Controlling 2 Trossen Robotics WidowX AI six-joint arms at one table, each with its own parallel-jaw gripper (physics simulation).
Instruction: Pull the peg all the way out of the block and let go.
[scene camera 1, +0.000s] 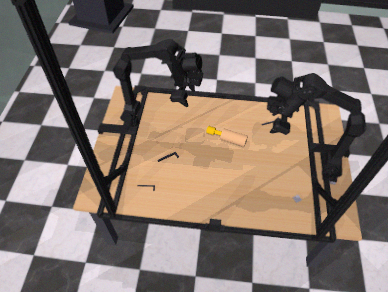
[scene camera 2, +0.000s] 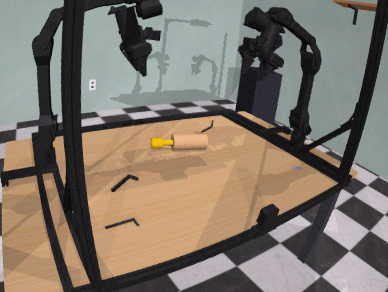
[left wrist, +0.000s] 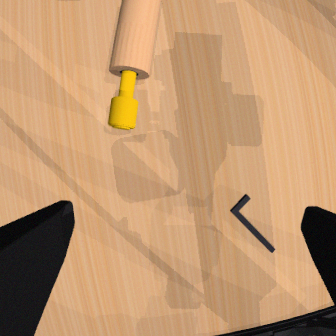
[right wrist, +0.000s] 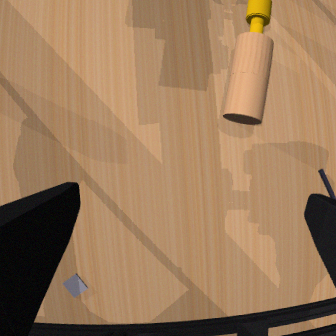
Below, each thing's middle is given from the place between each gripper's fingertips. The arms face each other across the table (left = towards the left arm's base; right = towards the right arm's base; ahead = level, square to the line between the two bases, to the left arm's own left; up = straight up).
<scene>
Now: the yellow peg (left wrist: 122, 112) 260 mm below my right hand, 230 mm to the left of it and 100 mm ahead of it.
Right now my left hand is 26 cm above the yellow peg, 12 cm to the left of it and 7 cm short of it.
</scene>
